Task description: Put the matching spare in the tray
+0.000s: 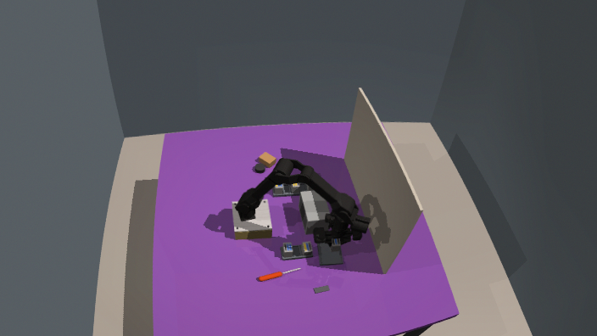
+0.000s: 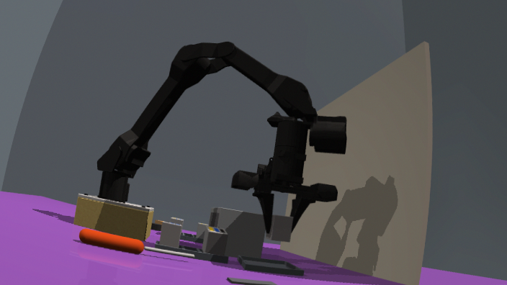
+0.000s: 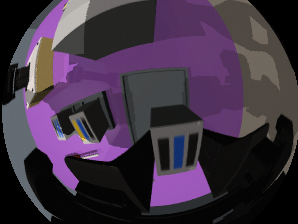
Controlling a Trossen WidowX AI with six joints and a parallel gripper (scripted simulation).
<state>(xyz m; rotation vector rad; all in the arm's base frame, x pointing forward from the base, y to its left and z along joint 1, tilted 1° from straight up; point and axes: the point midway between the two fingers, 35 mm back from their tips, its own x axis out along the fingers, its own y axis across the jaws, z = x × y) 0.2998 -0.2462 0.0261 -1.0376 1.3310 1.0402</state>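
Right now my gripper tip is 6 cm above the dark grey tray, 1 cm to the right of it and 1 cm past it. The rest, counted from my gripper tip: holder: 14 cm behind, 6 cm below, 5 cm to the left; then grey spare block: 2 cm above; then grey box: 21 cm to the left, 1 cm below, 1 cm behind.
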